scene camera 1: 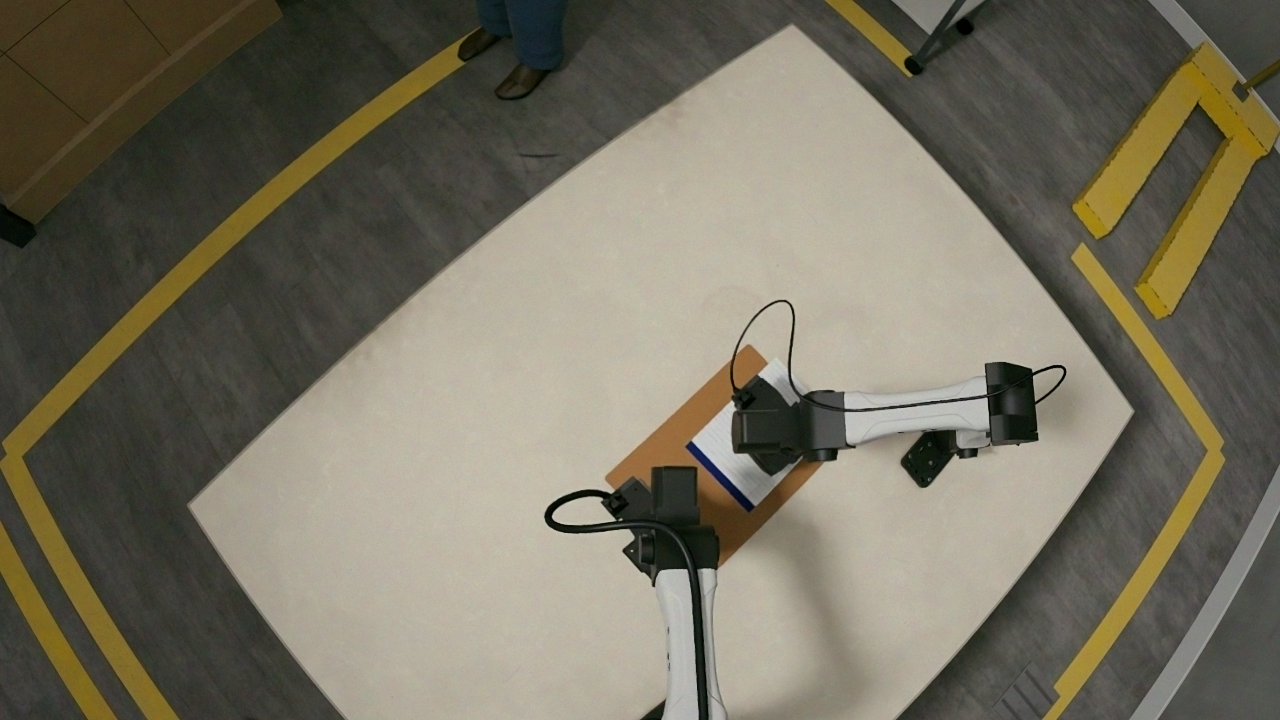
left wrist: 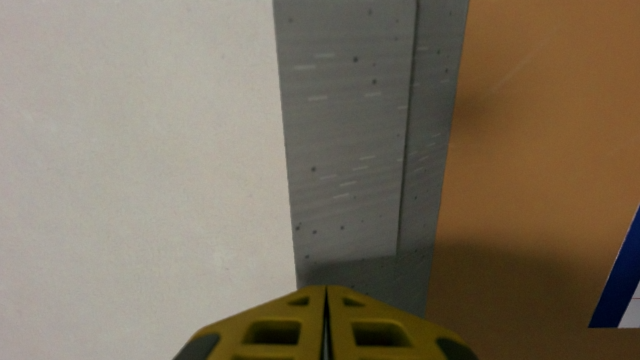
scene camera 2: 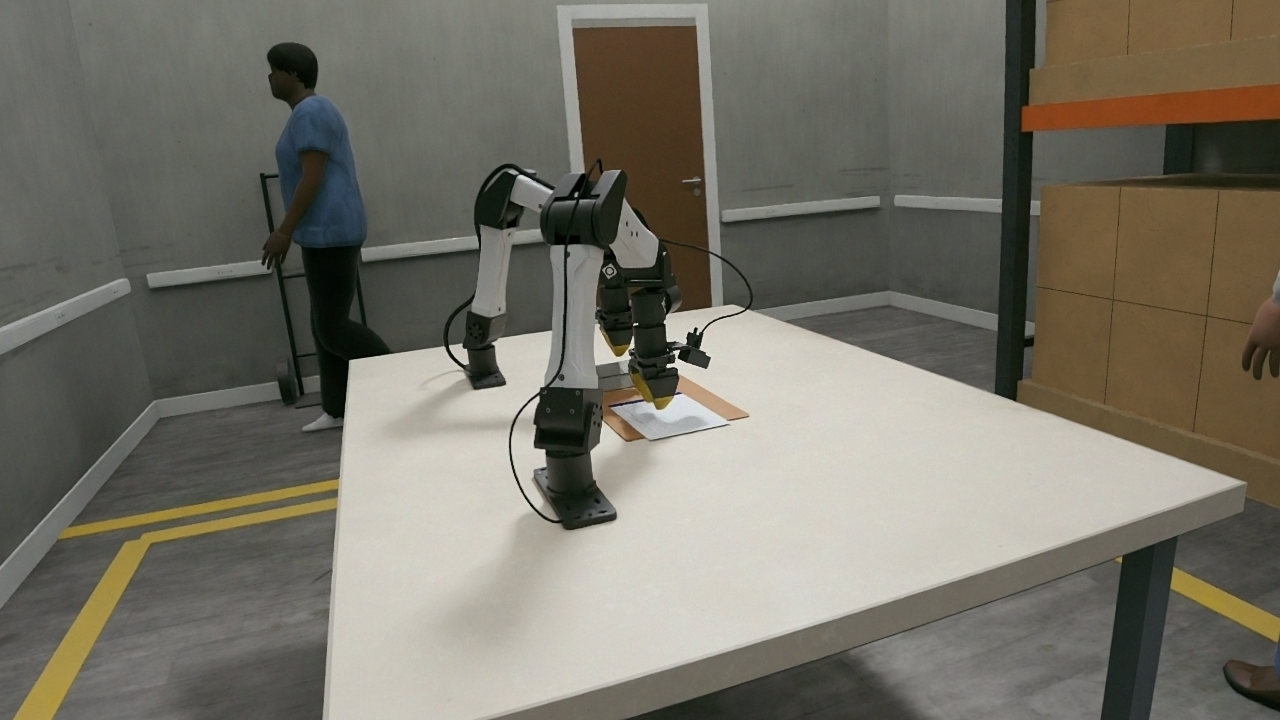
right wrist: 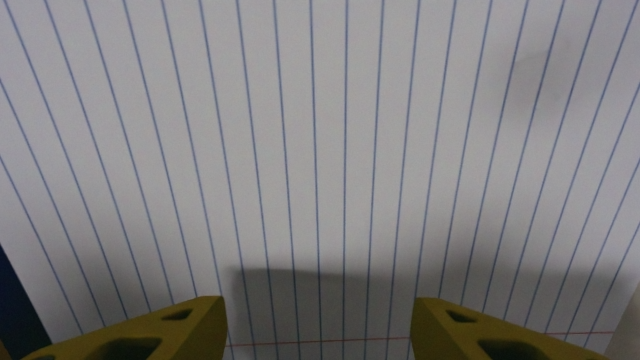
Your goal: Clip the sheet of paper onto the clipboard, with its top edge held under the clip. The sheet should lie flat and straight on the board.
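The brown clipboard [scene camera 1: 666, 437] [scene camera 2: 716, 403] [left wrist: 525, 125] lies on the table. Its grey metal clip [scene camera 2: 614, 374] [left wrist: 350, 125] is hidden in scene camera 1. The lined sheet [scene camera 1: 744, 476] [scene camera 2: 671, 422] [right wrist: 320, 175] lies on the board, its blue top edge apart from the clip with bare board between; its far end overhangs the board. My left gripper [scene camera 2: 615, 344] [left wrist: 326, 300] is shut and empty, its fingertips over the clip in the left wrist view. My right gripper [scene camera 2: 657, 395] [right wrist: 319, 312] is open, low over the sheet; touch cannot be told.
Both arms reach in over the clipboard on the pale table [scene camera 1: 501, 340] [scene camera 2: 850, 501], with the two wrists close together. The right arm's thin cable [scene camera 1: 792, 340] loops out beside its wrist. People stand or walk beyond the table edges, and a rack of boxes [scene camera 2: 1011, 197] stands behind.
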